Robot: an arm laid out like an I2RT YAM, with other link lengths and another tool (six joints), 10 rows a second.
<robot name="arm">
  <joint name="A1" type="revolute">
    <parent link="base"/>
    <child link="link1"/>
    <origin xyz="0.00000 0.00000 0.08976"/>
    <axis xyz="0 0 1"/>
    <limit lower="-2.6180" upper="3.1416"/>
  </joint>
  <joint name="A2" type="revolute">
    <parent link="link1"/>
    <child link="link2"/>
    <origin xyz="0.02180 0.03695 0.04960"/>
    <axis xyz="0 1 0"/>
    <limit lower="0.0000" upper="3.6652"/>
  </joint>
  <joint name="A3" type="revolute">
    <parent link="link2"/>
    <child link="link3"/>
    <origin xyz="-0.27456 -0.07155 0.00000"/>
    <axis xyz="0 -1 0"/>
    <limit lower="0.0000" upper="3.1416"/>
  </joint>
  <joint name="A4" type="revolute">
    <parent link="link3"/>
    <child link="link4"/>
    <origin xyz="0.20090 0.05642 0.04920"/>
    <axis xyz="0 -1 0"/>
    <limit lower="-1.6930" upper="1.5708"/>
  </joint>
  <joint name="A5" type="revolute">
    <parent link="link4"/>
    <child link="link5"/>
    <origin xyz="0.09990 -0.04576 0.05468"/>
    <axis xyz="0 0 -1"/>
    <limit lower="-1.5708" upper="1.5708"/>
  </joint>
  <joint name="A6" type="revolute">
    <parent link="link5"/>
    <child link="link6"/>
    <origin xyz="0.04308 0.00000 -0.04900"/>
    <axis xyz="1 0 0"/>
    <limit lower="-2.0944" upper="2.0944"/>
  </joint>
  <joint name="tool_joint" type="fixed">
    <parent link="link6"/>
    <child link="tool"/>
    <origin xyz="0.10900 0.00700 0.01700" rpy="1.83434 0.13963 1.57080"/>
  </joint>
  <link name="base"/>
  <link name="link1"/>
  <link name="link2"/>
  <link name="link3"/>
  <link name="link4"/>
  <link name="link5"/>
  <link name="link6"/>
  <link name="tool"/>
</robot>
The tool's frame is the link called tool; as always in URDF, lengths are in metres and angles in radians.
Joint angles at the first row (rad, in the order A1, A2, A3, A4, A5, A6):
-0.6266 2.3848 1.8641 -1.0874 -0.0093 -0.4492
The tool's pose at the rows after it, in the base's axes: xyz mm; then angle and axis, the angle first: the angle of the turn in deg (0 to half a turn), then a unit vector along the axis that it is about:
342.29, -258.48, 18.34, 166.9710, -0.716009, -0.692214, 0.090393
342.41, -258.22, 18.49, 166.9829, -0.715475, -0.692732, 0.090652
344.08, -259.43, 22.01, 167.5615, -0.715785, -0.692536, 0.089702
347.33, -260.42, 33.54, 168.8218, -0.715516, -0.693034, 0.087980
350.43, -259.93, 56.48, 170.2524, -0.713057, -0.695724, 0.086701
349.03, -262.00, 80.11, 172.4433, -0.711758, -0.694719, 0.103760
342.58, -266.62, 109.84, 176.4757, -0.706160, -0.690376, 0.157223
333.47, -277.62, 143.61, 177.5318, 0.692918, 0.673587, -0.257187
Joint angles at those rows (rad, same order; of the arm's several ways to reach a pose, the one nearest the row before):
-0.6262 2.3848 1.8645 -1.0874 -0.0093 -0.4492
-0.6254 2.3844 1.8645 -1.0878 -0.0090 -0.4499
-0.6254 2.3783 1.8694 -1.0885 -0.0090 -0.4500
-0.6228 2.3566 1.8824 -1.1012 -0.0086 -0.4500
-0.6174 2.3211 1.9243 -1.1541 -0.0074 -0.4538
-0.6090 2.2741 1.9491 -1.1949 0.0330 -0.4534
-0.5842 2.2017 1.9526 -1.2247 0.1524 -0.4534
-0.5388 2.1315 1.9526 -1.2423 0.3771 -0.4530

